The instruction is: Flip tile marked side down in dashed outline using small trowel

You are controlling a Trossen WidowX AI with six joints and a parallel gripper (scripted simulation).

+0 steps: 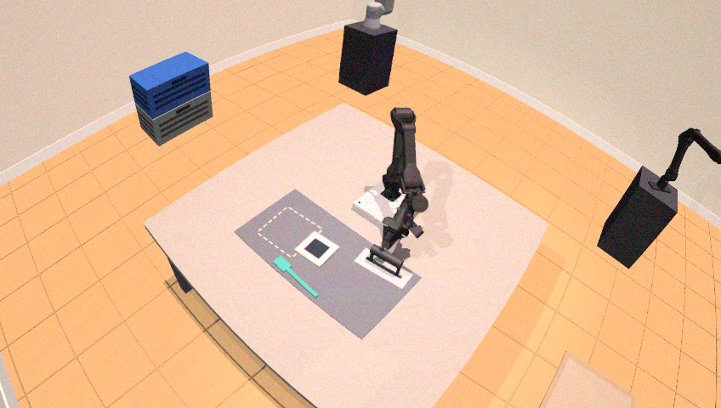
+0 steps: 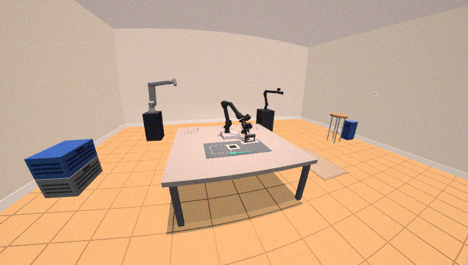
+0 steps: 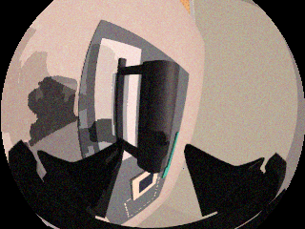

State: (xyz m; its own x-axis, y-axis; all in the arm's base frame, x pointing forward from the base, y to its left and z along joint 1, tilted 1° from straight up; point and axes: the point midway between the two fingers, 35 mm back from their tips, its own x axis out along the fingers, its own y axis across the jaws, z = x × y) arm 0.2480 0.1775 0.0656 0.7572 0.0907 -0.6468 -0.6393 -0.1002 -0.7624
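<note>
My gripper tip is now 17 cm to the left of the grey mat, 13 cm short of it and 10 cm above it. Round my gripper tip: teal trowel (27 cm ahead, 18 cm to the right, 8 cm below); then tile (20 cm to the right, 12 cm ahead, 8 cm below).
</note>
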